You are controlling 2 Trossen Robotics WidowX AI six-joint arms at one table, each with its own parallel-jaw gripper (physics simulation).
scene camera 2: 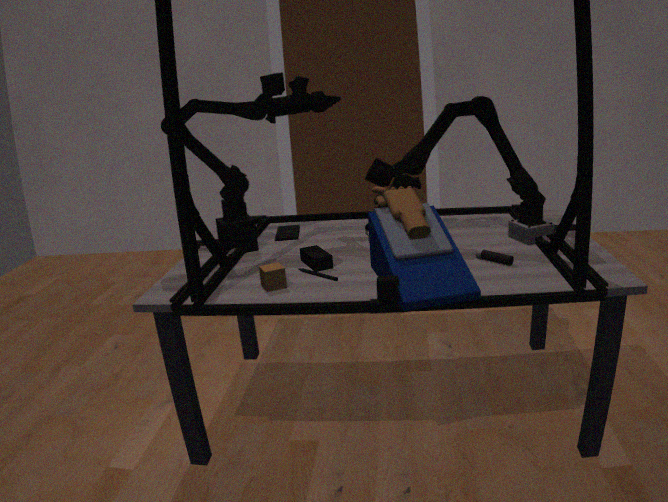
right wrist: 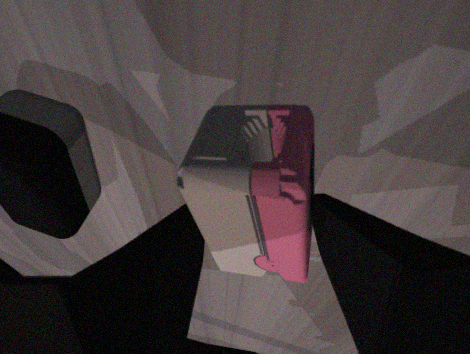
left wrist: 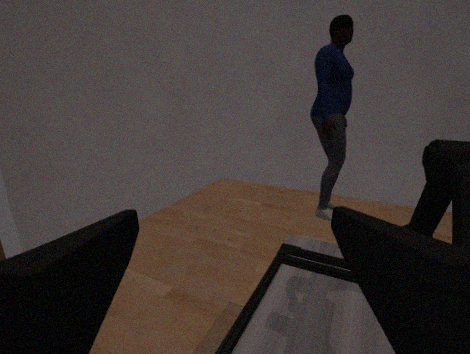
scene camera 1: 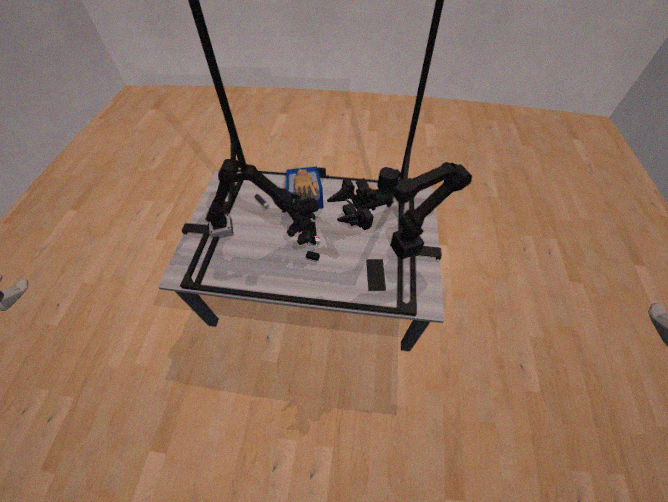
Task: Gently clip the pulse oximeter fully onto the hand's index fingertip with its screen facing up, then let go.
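Observation:
The pulse oximeter, white and pink, is near the table's middle, standing on edge with its pink side to the right in the right wrist view; its screen does not show. My right gripper is shut on it, one finger against each side. The tan hand lies on a grey pad on the blue sloped stand, behind the right gripper in scene camera 1. My left gripper is open and empty, high above the table.
A small black block stands close beside the oximeter. A dark flat slab, a dark cylinder, a black box, a pen and a wooden cube lie on the table. A person stands beyond.

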